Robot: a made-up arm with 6 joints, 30 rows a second.
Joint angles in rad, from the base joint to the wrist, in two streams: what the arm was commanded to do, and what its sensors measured. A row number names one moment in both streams.
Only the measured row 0 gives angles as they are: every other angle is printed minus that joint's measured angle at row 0.
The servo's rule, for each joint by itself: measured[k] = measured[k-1] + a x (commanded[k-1-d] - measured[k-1]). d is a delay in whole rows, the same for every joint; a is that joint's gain. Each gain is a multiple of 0.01, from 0.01 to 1. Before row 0 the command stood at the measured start. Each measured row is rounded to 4 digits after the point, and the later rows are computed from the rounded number. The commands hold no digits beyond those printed.
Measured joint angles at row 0:
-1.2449 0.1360 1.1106 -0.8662 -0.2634 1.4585
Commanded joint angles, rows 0 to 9:
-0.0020 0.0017 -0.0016 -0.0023 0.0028 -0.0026
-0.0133 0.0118 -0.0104 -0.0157 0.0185 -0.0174
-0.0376 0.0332 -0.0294 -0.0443 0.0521 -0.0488
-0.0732 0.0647 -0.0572 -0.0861 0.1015 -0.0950
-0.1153 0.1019 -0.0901 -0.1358 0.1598 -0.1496
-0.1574 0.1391 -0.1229 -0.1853 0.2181 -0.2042
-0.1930 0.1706 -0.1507 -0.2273 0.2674 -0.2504
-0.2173 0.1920 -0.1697 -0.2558 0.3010 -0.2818
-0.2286 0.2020 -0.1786 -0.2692 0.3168 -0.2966
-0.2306 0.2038 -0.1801 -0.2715 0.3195 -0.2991
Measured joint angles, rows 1 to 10:
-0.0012 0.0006 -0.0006 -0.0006 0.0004 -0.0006
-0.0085 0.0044 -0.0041 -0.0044 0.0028 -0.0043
-0.0260 0.0142 -0.0132 -0.0144 0.0092 -0.0141
-0.0543 0.0314 -0.0290 -0.0323 0.0212 -0.0319
-0.0909 0.0554 -0.0510 -0.0582 0.0392 -0.0578
-0.1308 0.0839 -0.0769 -0.0900 0.0625 -0.0900
-0.1681 0.1134 -0.1035 -0.1243 0.0891 -0.1253
-0.1976 0.1401 -0.1273 -0.1572 0.1166 -0.1597
-0.2162 0.1611 -0.1458 -0.1852 0.1426 -0.1898
-0.2248 0.1756 -0.1581 -0.2068 0.1656 -0.2138
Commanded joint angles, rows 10 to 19:
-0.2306 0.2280 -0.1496 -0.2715 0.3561 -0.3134
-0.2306 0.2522 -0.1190 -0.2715 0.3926 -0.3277
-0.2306 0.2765 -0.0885 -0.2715 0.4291 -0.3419
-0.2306 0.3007 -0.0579 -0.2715 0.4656 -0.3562
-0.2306 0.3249 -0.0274 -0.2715 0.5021 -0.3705
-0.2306 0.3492 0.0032 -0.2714 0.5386 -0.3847
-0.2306 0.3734 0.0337 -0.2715 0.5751 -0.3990
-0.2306 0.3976 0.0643 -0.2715 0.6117 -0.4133
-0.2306 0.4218 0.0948 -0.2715 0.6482 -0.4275
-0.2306 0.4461 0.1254 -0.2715 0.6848 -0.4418
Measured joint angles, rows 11 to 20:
-0.2283 0.1934 -0.1550 -0.2230 0.1904 -0.2357
-0.2297 0.2134 -0.1420 -0.2351 0.2167 -0.2559
-0.2302 0.2349 -0.1227 -0.2442 0.2443 -0.2748
-0.2304 0.2573 -0.0994 -0.2510 0.2731 -0.2927
-0.2305 0.2803 -0.0735 -0.2561 0.3029 -0.3098
-0.2306 0.3037 -0.0459 -0.2599 0.3335 -0.3263
-0.2306 0.3274 -0.0172 -0.2628 0.3649 -0.3423
-0.2306 0.3513 0.0121 -0.2650 0.3970 -0.3579
-0.2306 0.3753 0.0419 -0.2666 0.4297 -0.3732
-0.2306 0.3994 0.0720 -0.2678 0.4629 -0.3883

